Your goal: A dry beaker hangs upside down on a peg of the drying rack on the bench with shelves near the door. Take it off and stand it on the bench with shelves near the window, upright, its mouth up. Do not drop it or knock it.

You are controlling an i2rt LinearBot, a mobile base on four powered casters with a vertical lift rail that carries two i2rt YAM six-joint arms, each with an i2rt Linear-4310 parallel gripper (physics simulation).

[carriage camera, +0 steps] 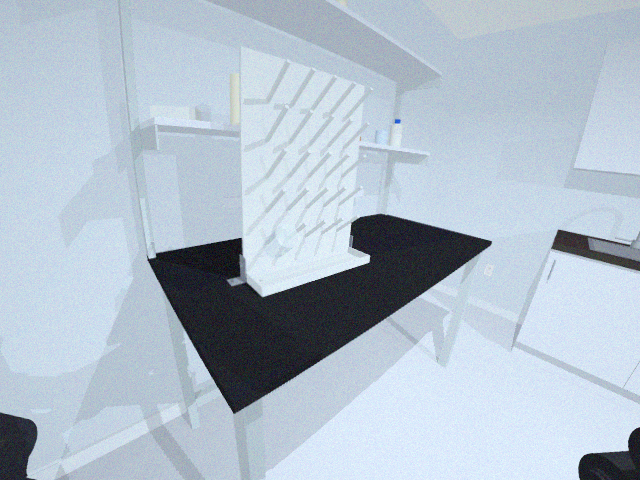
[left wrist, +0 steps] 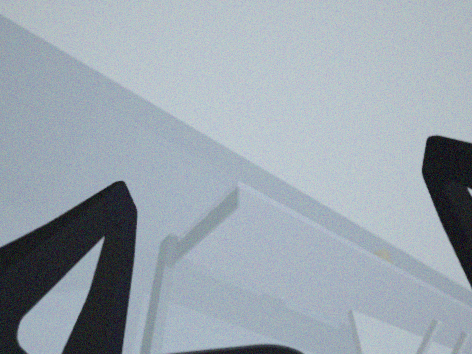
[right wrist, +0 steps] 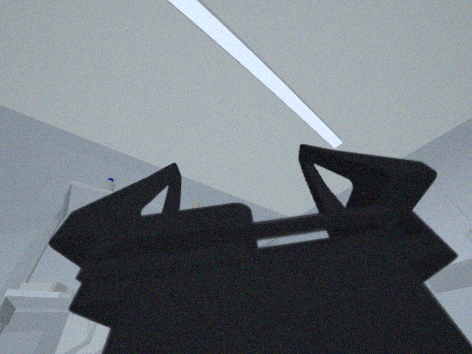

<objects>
my left gripper: left wrist 272, 175; not seen in the carriage camera view (out of frame); not seen in the right wrist view (out of frame)
my right gripper: right wrist 238, 160; not seen in the carriage camera view (out of frame); not seen in the left wrist view (out of frame)
</objects>
